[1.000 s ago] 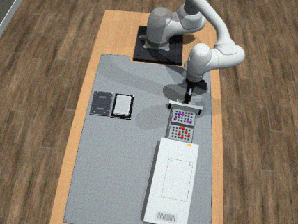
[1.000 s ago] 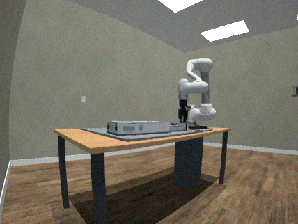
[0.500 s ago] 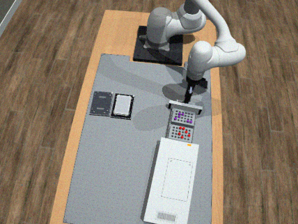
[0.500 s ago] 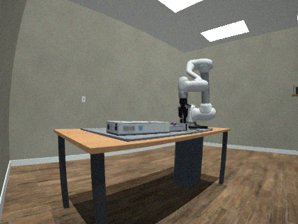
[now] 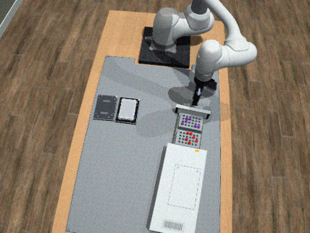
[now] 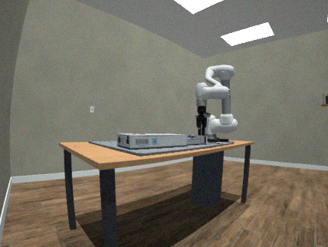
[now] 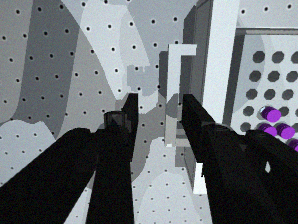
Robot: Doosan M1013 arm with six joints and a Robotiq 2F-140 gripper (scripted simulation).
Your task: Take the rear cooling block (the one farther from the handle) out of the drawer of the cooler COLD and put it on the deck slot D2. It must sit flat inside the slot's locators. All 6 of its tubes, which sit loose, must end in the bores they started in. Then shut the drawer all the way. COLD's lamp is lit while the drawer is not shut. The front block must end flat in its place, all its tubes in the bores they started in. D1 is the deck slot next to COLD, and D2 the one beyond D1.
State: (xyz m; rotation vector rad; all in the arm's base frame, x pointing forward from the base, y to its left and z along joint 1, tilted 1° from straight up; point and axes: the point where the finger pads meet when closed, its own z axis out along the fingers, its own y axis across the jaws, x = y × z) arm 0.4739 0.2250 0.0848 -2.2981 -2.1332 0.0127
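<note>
Now: the cooling block 22 cm ahead of my hand, 2 cm to the right of it and 7 cm below it. From my hand the other things lie so: deck slot D2: 8 cm ahead, 50 cm to the right, 10 cm below; then white cooler: 32 cm ahead, 2 cm to the right, 6 cm below.
</note>
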